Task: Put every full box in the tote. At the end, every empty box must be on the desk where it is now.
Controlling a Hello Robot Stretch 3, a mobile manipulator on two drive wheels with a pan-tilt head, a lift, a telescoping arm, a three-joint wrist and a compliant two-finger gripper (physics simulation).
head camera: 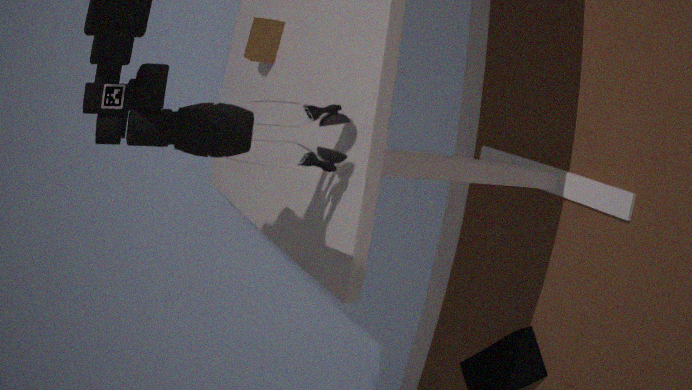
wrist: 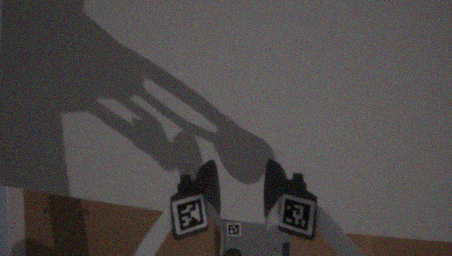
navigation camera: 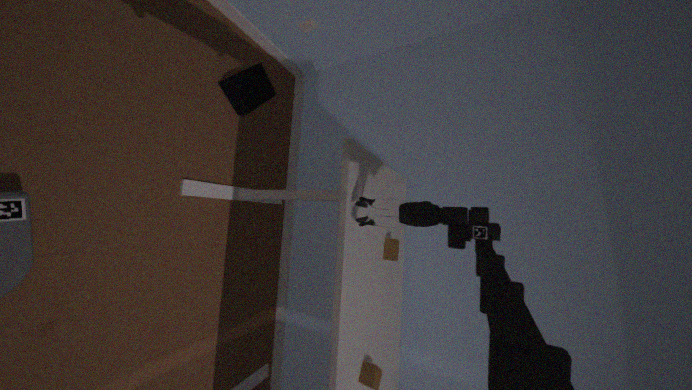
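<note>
My gripper (head camera: pixel 333 136) (navigation camera: pixel 362 212) (wrist: pixel 240 179) is open and empty above the white desk (head camera: pixel 330 50) (navigation camera: pixel 370 305) (wrist: pixel 350 75), and its shadow falls on the top. A tan box (head camera: pixel 265 40) (navigation camera: pixel 391 249) stands on the desk to one side of the fingers, apart from them. A second tan box (navigation camera: pixel 370 375) stands farther along the desk in the navigation view. Neither box shows in the wrist view. Whether they are full or empty cannot be told. A black block-like thing (head camera: pixel 504 360) (navigation camera: pixel 247 89) is on the floor; whether it is the tote cannot be told.
A pale desk leg (head camera: pixel 600 196) (navigation camera: pixel 206 188) reaches down to the brown floor (head camera: pixel 635 300) (navigation camera: pixel 125 150). A blue-grey wall (head camera: pixel 100 275) (navigation camera: pixel 500 100) runs behind the desk. My base (navigation camera: pixel 15 250) (wrist: pixel 260 240) shows below, at the left in the navigation view.
</note>
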